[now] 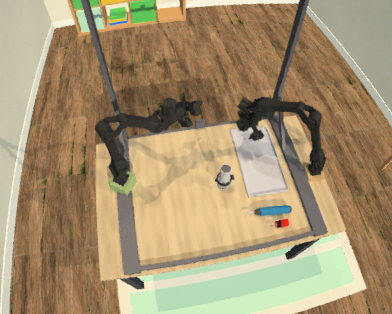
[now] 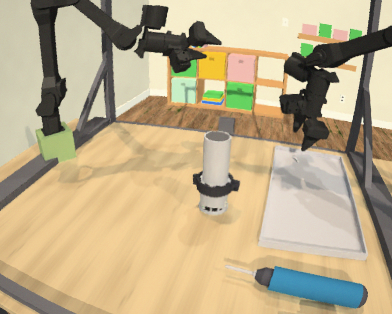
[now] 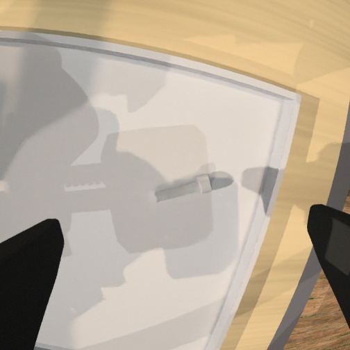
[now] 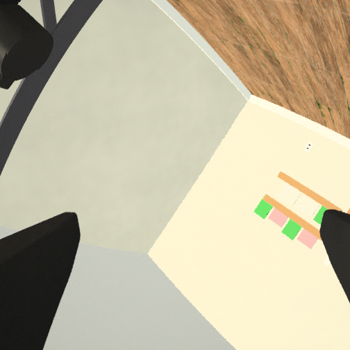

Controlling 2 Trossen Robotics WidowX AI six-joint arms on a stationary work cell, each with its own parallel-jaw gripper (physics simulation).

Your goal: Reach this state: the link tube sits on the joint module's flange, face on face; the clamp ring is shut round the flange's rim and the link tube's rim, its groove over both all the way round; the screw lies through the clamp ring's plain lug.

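Note:
The white link tube stands upright on the pale joint module. The black clamp ring goes round where they meet, a lug sticking out on either side; the groove's fit and the faces are hidden. The small grey screw lies on its side in the white tray. My left gripper is open and empty above the tray's far part, over the screw. My right gripper is open and empty, raised beyond the table's far edge.
A blue screwdriver lies nearer the front than the tray, its tip to the left. A small red tool lies in front of it. A green block surrounds the right arm's base. Dark frame posts stand at both sides.

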